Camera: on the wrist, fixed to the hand. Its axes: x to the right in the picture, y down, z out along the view.
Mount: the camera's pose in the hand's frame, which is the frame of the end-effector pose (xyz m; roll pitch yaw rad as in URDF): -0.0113 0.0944 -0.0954 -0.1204 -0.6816 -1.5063
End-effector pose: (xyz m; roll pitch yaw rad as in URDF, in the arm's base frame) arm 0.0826 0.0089 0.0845 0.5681 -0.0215 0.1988
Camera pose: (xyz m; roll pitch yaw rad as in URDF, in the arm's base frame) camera 0.0463 0.1351 0.0546 -0.0639 -0.1154 -1.3241
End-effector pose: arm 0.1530 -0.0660 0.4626 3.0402 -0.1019 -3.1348
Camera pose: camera 0.1743 0.0184 0.5654 2.8701 0.7705 -1.7342
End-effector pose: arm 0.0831 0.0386 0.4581 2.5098 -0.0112 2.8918
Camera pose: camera 0.1004 0.0547 0.5907 2.8310 1.3073 -2.0564
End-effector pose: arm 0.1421 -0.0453 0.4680 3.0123 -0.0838 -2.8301
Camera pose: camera 0.1364 0.0383 0.5735 2.8889 0.8009 -1.4188
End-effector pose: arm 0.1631 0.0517 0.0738 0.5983 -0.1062 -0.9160
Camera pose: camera 0.2624 0.1387 0.0471 0.0225 -0.0891 -2.4458
